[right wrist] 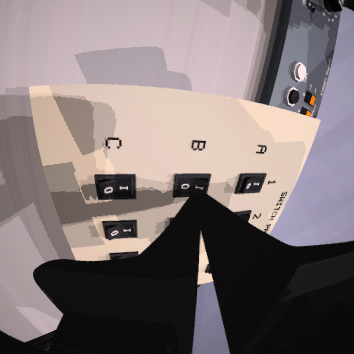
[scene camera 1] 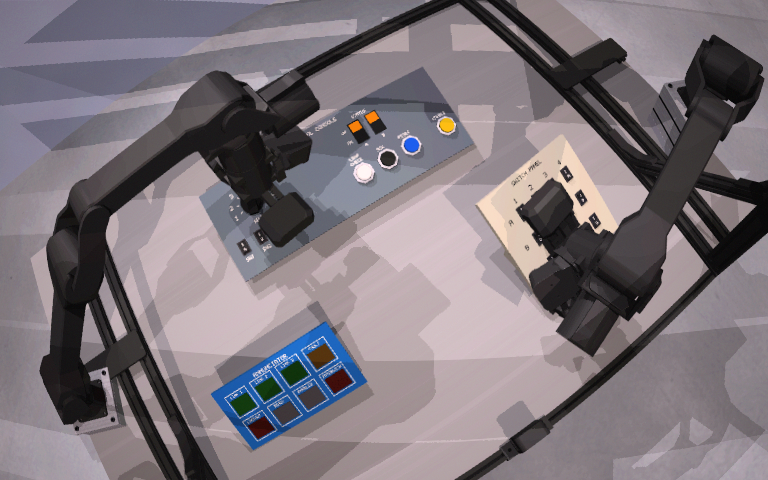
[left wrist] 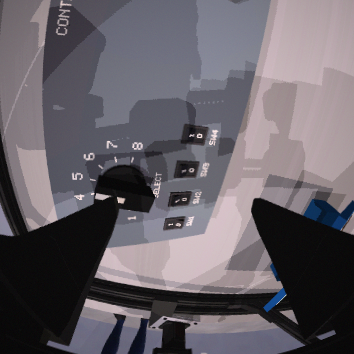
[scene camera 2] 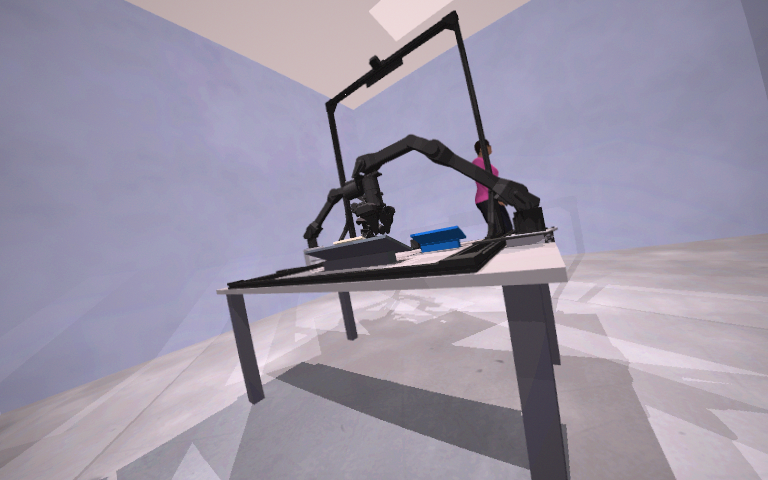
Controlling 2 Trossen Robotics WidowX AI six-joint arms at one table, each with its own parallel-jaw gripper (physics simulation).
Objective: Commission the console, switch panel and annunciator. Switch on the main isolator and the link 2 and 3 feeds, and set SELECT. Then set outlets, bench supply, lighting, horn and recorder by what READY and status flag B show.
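Places are measured from the left arm's base along level axes (x left, y back, z up), in centimetres.
Pixels of known places: left gripper, fingertip midpoint: (scene camera 1: 266, 213) (left wrist: 185, 204) (scene camera 2: 382, 234); right gripper, fingertip midpoint: (right wrist: 197, 199) (scene camera 1: 542, 231); left arm's base, origin of the base link: (scene camera 1: 90, 401) (left wrist: 173, 325) (scene camera 2: 531, 231); right arm's base, origin of the base link: (scene camera 2: 313, 248).
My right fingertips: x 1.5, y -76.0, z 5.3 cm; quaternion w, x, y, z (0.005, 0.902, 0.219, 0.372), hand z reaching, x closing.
Note:
For each thing: its top centre in the pictures, then the offset to it from my right fingertips. "pt": a spot on its surface instead.
- grey console, surface spot: (left wrist: 220, 75) (scene camera 1: 326, 204) pt dx +16.3, dy +27.0, dz -3.2 cm
- black SELECT knob, middle of its top: (left wrist: 115, 206) (scene camera 1: 248, 195) dx +19.4, dy +37.4, dz +2.0 cm
- SW4, middle of its top: (left wrist: 195, 136) dx +16.1, dy +32.0, dz -2.0 cm
- Status flag A, surface spot: (scene camera 1: 355, 126) pt dx +25.9, dy +19.2, dz +0.1 cm
- flag B, surface spot: (scene camera 1: 371, 117) pt dx +26.6, dy +16.4, dz +0.1 cm
- switch B1, surface spot: (right wrist: 187, 184) pt dx -0.6, dy +0.6, dz -0.7 cm
- blue annunciator, surface spot: (scene camera 1: 325, 333) pt dx -3.1, dy +32.4, dz -0.4 cm
The grey console (scene camera 1: 334, 198) (left wrist: 220, 75) has a black SELECT knob (left wrist: 125, 187), its white mark toward the 4 side; figures 2 and 3 are hidden. Switches SW1 (left wrist: 173, 224) to SW4 (left wrist: 195, 135) show beside it. Status flag A (scene camera 1: 355, 126) and flag B (scene camera 1: 371, 117) show orange in their upper halves. My left gripper (left wrist: 185, 204) is open and empty, one fingertip overlapping the knob's edge in view. My right gripper (right wrist: 197, 199) is shut and empty, its tips at the I end of switch B1 (right wrist: 187, 184) on the beige switch panel (scene camera 1: 492, 210) (right wrist: 150, 125). The blue annunciator (scene camera 1: 325, 333) has a grey, unlit READY tile (scene camera 1: 284, 410).
White (scene camera 1: 364, 172), black (scene camera 1: 387, 158), blue (scene camera 1: 411, 144) and yellow (scene camera 1: 446, 125) buttons stand on the console. My right arm hides part of the switch panel in scene camera 1. Black frame rails border the table. A person (scene camera 2: 485, 175) stands behind it.

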